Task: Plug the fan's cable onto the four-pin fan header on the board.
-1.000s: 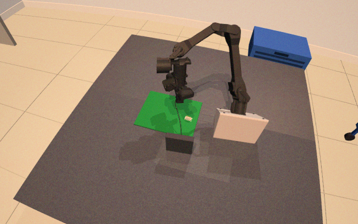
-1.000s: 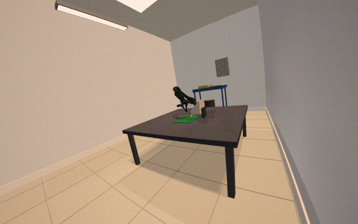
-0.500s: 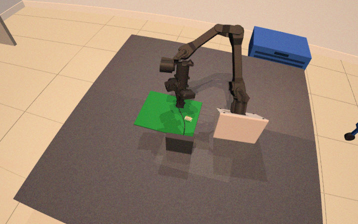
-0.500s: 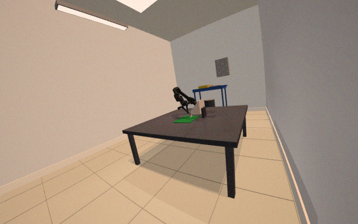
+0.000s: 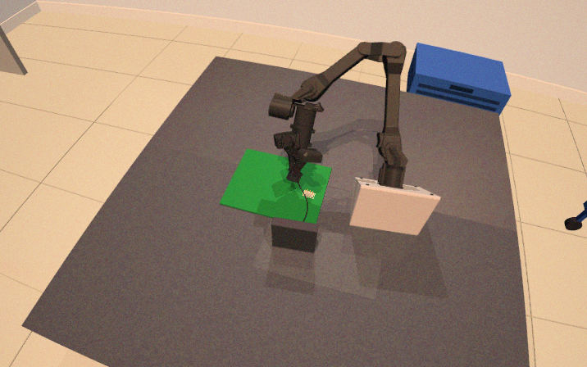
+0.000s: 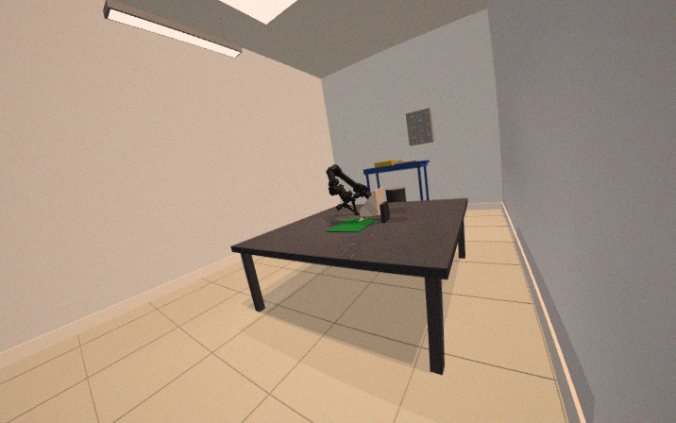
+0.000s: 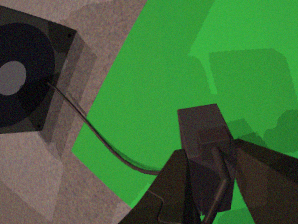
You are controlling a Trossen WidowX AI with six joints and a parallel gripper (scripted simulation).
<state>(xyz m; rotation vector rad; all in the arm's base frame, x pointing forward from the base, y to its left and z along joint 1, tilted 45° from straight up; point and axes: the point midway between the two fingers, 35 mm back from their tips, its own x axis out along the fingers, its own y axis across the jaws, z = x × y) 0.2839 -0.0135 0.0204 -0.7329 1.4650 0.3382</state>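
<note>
My gripper tip is 50 mm short of the green board, 10 mm to the left of it and 100 mm above it. From my gripper tip the other things lie so: black plug 10 mm behind, 10 mm below; dark grey fan block 50 mm behind, 180 mm to the left, 20 mm below.
</note>
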